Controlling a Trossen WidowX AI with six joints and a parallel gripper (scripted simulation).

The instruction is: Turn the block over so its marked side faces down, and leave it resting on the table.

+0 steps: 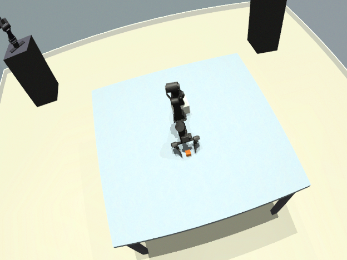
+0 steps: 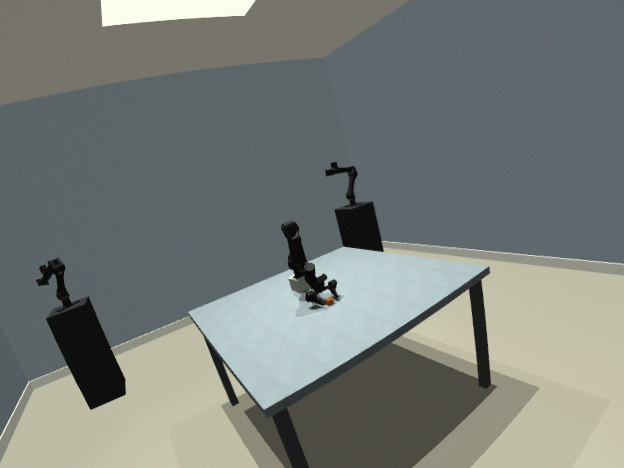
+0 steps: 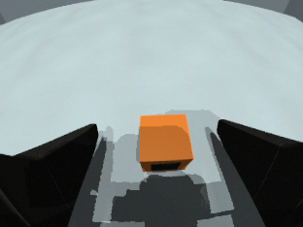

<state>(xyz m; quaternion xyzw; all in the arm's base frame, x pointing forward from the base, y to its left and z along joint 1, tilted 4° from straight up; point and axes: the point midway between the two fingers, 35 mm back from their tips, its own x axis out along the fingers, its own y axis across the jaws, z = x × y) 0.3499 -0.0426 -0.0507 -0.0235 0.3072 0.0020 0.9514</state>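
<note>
The block lies 20 mm behind my gripper tip.
</note>
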